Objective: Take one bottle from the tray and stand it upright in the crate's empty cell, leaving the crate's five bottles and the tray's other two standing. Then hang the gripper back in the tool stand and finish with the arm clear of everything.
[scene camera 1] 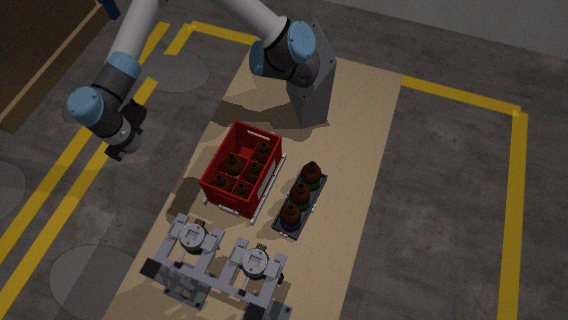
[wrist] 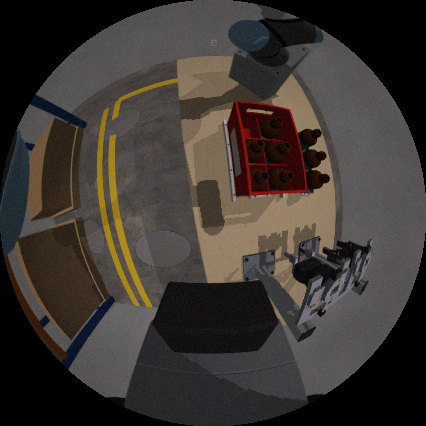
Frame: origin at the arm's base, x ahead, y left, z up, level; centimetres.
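Where they show: arm's base at its link origin: [scene camera 1: 306, 67] [wrist: 269, 51].
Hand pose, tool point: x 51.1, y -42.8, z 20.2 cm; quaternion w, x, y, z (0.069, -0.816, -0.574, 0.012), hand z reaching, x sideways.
Note:
Each offset is from my tool point to the top centre of the thing. "spot": to the spot under its first point.
The red crate {dx -13.7, dy +24.4, dz -27.7 cm} [scene camera 1: 225, 199] [wrist: 244, 181] holds five brown bottles upright; its back-left cell {spot: dx -24.8, dy +22.0, dz -44.5 cm} [scene camera 1: 245, 153] is empty. The dark tray {spot: dx +5.5, dy +47.2, dz -42.7 cm} [scene camera 1: 298, 233] to its right holds three standing brown bottles {dx -15.7, dy +49.2, dz -29.3 cm} [scene camera 1: 311, 173] {dx -7.0, dy +46.1, dz -29.3 cm} [scene camera 1: 300, 194] {dx +1.1, dy +43.7, dz -29.3 cm} [scene camera 1: 290, 217]; they also show behind the crate in the wrist view. The arm's tool end [scene camera 1: 131, 144] carries no gripper and is high, left of the crate. Both grippers hang in the grey tool stand [scene camera 1: 202, 276] [wrist: 311, 300], their round coupling plates {spot: dx +19.7, dy +20.1, dz -10.5 cm} [scene camera 1: 193, 236] {spot: dx +24.1, dy +37.4, dz -10.5 cm} [scene camera 1: 255, 262] facing up. Their fingertips are too hidden to read.
The robot's grey pedestal [scene camera 1: 312, 107] [wrist: 257, 77] stands behind the crate. Wooden boxes [wrist: 60, 172] [wrist: 62, 280] stand at the left in the wrist view. A black block [wrist: 216, 315] on the tool end fills the wrist view's lower middle.

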